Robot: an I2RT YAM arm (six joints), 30 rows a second.
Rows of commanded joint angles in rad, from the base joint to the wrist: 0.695, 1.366, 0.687, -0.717, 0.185, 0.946; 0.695, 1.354, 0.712, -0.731, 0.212, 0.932; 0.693, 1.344, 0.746, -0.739, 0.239, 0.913; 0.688, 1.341, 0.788, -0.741, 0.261, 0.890; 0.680, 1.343, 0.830, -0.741, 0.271, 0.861; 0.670, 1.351, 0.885, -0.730, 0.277, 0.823; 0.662, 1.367, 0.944, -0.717, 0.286, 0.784; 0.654, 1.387, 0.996, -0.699, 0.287, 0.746; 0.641, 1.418, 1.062, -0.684, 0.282, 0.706; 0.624, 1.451, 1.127, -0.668, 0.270, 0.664; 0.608, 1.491, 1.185, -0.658, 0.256, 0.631; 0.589, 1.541, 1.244, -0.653, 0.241, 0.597; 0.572, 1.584, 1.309, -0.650, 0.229, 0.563; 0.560, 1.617, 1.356, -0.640, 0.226, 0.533; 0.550, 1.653, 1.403, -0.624, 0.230, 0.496; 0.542, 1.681, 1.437, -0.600, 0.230, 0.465; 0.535, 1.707, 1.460, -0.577, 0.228, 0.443; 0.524, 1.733, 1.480, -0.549, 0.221, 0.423; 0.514, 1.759, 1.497, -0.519, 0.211, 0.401; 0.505, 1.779, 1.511, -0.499, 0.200, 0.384; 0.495, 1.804, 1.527, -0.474, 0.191, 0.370
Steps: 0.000, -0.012, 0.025, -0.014, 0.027, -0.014; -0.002, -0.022, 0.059, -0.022, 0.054, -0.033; -0.007, -0.025, 0.101, -0.024, 0.076, -0.056; -0.015, -0.023, 0.143, -0.024, 0.086, -0.085; -0.025, -0.015, 0.198, -0.013, 0.092, -0.123; -0.033, 0.001, 0.257, 0.000, 0.101, -0.162; -0.041, 0.021, 0.309, 0.018, 0.102, -0.200; -0.054, 0.052, 0.375, 0.033, 0.097, -0.240; -0.071, 0.085, 0.440, 0.049, 0.085, -0.282; -0.087, 0.125, 0.498, 0.059, 0.071, -0.315; -0.106, 0.175, 0.557, 0.064, 0.056, -0.349; -0.123, 0.218, 0.622, 0.067, 0.044, -0.383; -0.135, 0.251, 0.669, 0.077, 0.041, -0.413; -0.145, 0.287, 0.716, 0.093, 0.045, -0.450; -0.153, 0.315, 0.750, 0.117, 0.045, -0.481; -0.160, 0.341, 0.773, 0.140, 0.043, -0.503; -0.171, 0.367, 0.793, 0.168, 0.036, -0.523; -0.181, 0.393, 0.810, 0.198, 0.026, -0.545; -0.190, 0.413, 0.824, 0.218, 0.015, -0.562; -0.200, 0.438, 0.840, 0.243, 0.006, -0.576
